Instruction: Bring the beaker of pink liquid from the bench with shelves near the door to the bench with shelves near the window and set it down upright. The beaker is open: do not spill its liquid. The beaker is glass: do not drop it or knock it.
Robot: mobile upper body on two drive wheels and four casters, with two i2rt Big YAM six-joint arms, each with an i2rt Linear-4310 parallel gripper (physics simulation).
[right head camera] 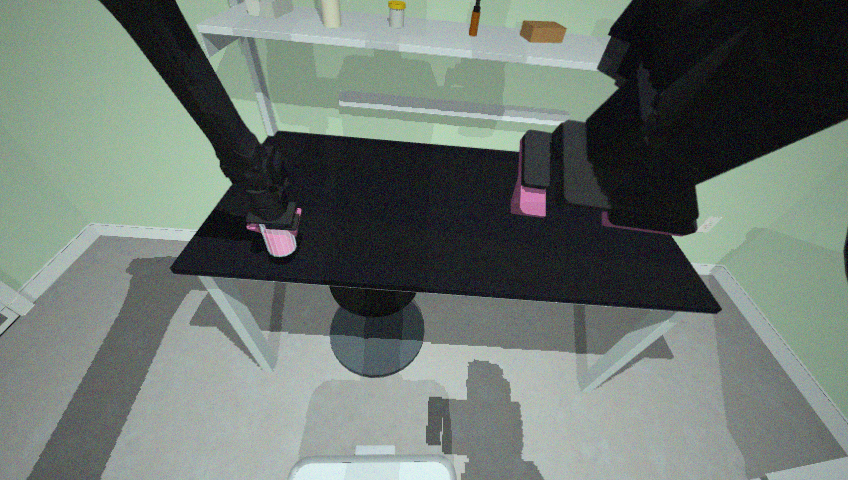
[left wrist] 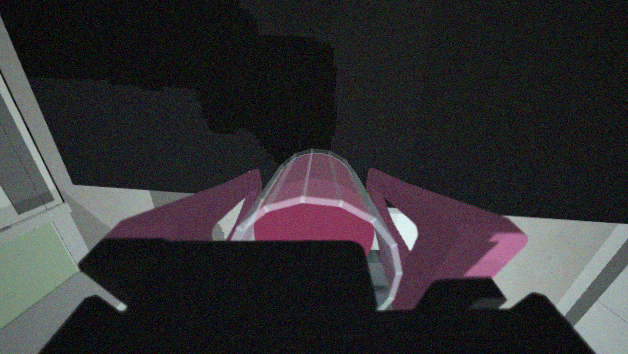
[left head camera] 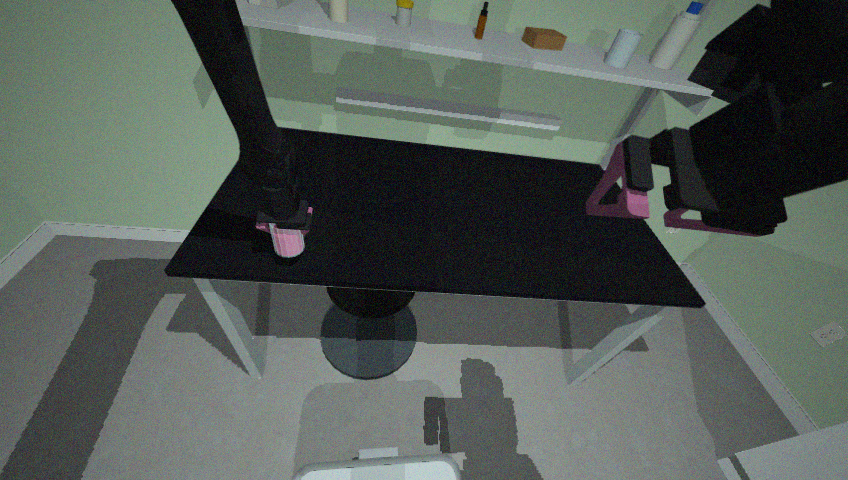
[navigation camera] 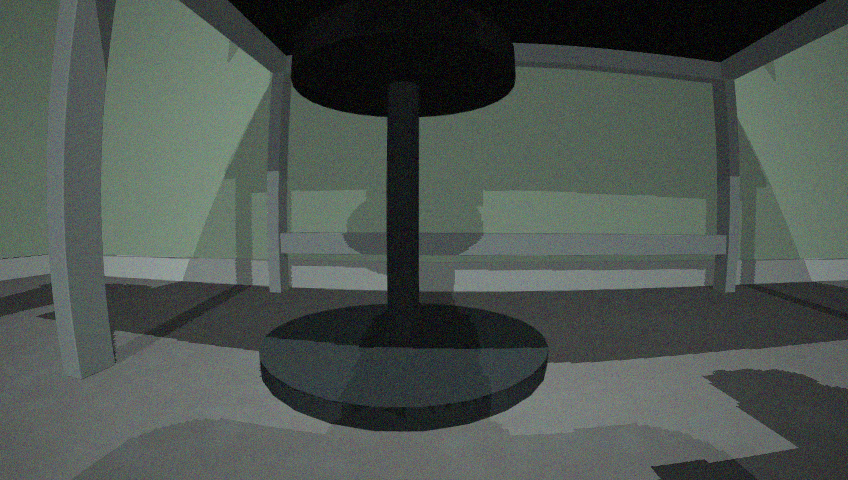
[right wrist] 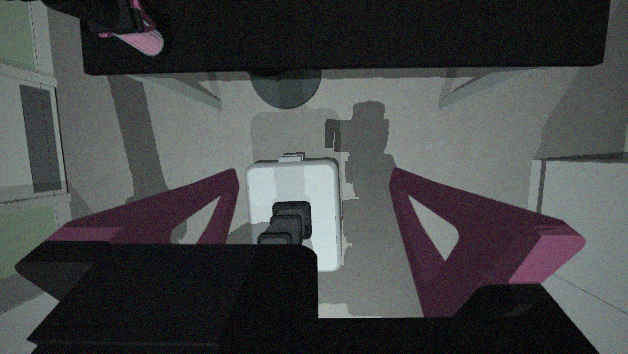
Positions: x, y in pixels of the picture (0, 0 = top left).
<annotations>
My right gripper shows in the right head camera view, in the left head camera view [627, 214] and in the right wrist view; in the left wrist view it is out of frame, in the navigation camera view it is out of frame. A glass beaker of pink liquid shows in the right head camera view, in the left wrist view [315, 194], in the left head camera view and in the right wrist view [151, 43]; in the navigation camera view it is out of frame. The same spot on my right gripper: [right wrist: 117, 275] is [right head camera: 553, 131]. The same spot on the glass beaker of pink liquid: [left head camera: 288, 243] is [right head camera: 278, 243].
</annotations>
